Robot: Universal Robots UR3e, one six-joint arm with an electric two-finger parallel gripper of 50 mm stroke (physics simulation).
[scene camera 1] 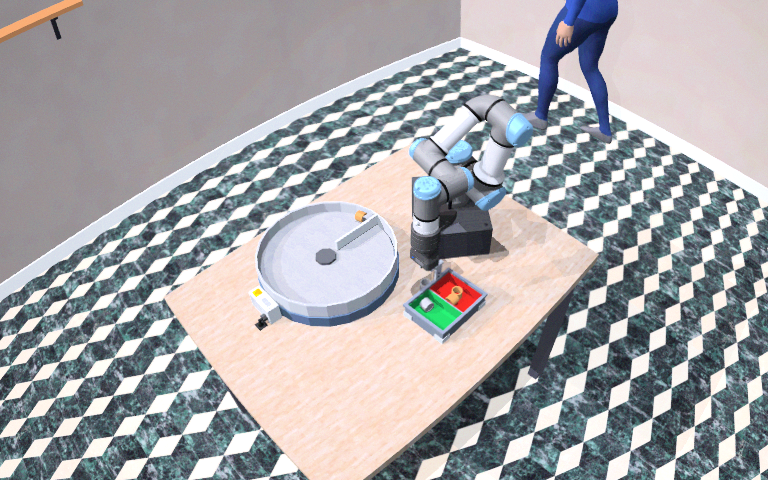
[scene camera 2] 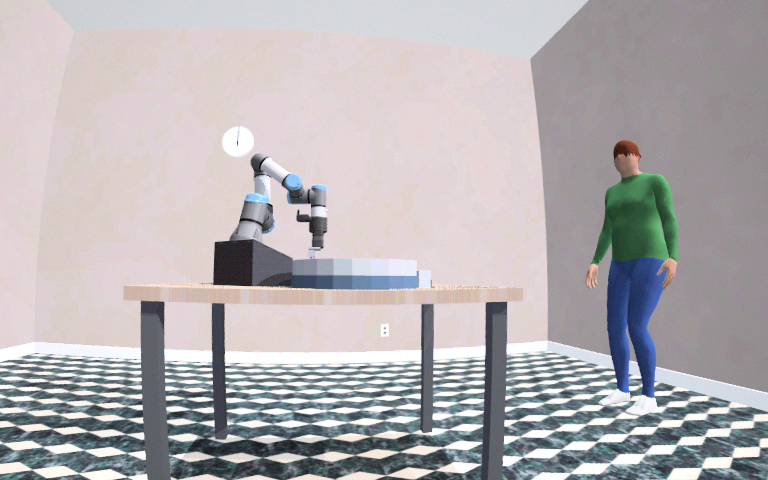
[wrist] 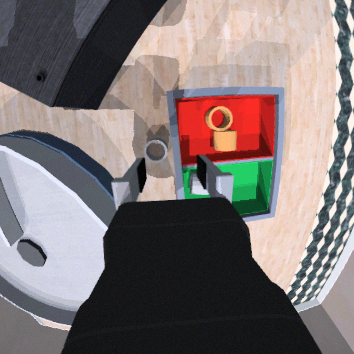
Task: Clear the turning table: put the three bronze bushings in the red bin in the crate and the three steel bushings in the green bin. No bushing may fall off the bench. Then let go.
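Frame: origin at the arm's base, x ahead, y left, z up, level; centimetres.
Seen in the pictures: gripper, fingertip midpoint: [scene camera 1: 430, 271] [wrist: 170, 166]; arm's base, origin of the base link: [scene camera 2: 245, 246].
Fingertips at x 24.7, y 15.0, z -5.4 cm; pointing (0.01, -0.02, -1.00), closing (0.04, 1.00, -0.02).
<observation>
Pixels of each thing's top centre, then the offset from my fingertips to it. "spot": a spot on its surface instead.
- upright, middle of its top: [wrist: 220, 118] [scene camera 1: 457, 290] dx -4.3, dy +6.8, dz -5.9 cm
- bronze bushing, middle of its top: [scene camera 1: 360, 212] dx -2.8, dy -32.3, dz -0.6 cm
- straight vane, surface spot: [scene camera 1: 356, 233] spot: dx +3.3, dy -27.3, dz -1.9 cm
- hub, middle of its top: [wrist: 29, 254] [scene camera 1: 325, 255] dx +15.2, dy -27.7, dz -3.0 cm
- control box, surface spot: [scene camera 1: 265, 304] spot: dx +39.2, dy -25.2, dz -3.2 cm
Two bronze bushings are in the red bin [scene camera 1: 467, 301] [wrist: 192, 145]: one upright [wrist: 208, 120], one on its side [scene camera 1: 453, 298] [wrist: 225, 141]. A steel bushing [scene camera 1: 426, 304] [wrist: 198, 186] lies in the green bin [scene camera 1: 444, 318] [wrist: 252, 177], partly behind a finger in the wrist view. Another steel bushing [wrist: 146, 151] stands upright on the bench beside the crate [scene camera 1: 421, 325] [wrist: 280, 150]. A bronze bushing [scene camera 1: 360, 216] sits on the turning table [scene camera 1: 294, 266] [scene camera 2: 353, 266] [wrist: 60, 215], near its rim. My gripper [scene camera 1: 434, 276] [scene camera 2: 312, 253] [wrist: 170, 166] is open and empty above the bench, near that upright steel bushing. No third steel bushing shows.
The turning table has a raised rim, a straight vane [scene camera 1: 356, 233] beside the bronze bushing and a hub [scene camera 1: 325, 256] [wrist: 32, 252]. A control box [scene camera 1: 265, 304] is at its side. The arm's black base block [scene camera 1: 464, 234] [scene camera 2: 233, 263] [wrist: 70, 55] stands behind the crate. A person [scene camera 1: 589, 56] [scene camera 2: 640, 226] is nearby.
</observation>
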